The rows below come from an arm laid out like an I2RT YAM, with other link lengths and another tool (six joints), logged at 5 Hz.
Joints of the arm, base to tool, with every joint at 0 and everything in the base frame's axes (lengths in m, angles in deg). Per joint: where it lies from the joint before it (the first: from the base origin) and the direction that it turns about. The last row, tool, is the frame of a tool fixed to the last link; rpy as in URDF.
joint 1: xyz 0 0 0.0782 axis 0 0 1
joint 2: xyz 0.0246 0.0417 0.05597 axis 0 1 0
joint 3: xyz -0.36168 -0.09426 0 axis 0 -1 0
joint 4: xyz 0.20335 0.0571 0.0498 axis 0 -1 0
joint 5: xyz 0.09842 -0.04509 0.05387 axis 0 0 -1
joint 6: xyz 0.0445 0 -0.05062 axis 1 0 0
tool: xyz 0.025 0 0.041 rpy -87.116 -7.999 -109.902
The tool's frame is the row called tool.
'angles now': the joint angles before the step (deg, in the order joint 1, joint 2, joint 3, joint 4, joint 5, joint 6). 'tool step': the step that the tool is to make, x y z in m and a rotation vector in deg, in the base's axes. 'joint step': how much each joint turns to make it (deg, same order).
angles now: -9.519, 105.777, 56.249, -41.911, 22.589, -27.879
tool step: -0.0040, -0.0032, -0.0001, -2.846, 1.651, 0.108
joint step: 0.003, 0.004, 0.002, -1.158, 3.082, 0.004
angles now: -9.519, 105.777, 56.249, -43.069, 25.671, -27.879
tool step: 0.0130, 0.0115, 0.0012, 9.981, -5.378, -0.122
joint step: 0.008, 0.006, -0.002, 3.678, -10.732, -0.013
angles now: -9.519, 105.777, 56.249, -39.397, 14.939, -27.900
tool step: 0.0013, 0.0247, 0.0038, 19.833, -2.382, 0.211
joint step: 0.001, 0.006, -0.012, -0.922, -19.955, 0.001
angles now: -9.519, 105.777, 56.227, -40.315, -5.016, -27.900
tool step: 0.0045, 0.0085, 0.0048, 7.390, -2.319, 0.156
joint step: 0.056, -0.002, 0.017, 1.050, -7.672, -0.011
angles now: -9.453, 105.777, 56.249, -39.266, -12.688, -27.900
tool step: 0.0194, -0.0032, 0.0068, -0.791, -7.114, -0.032
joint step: -0.066, 0.000, -0.006, 7.153, -0.393, -0.001
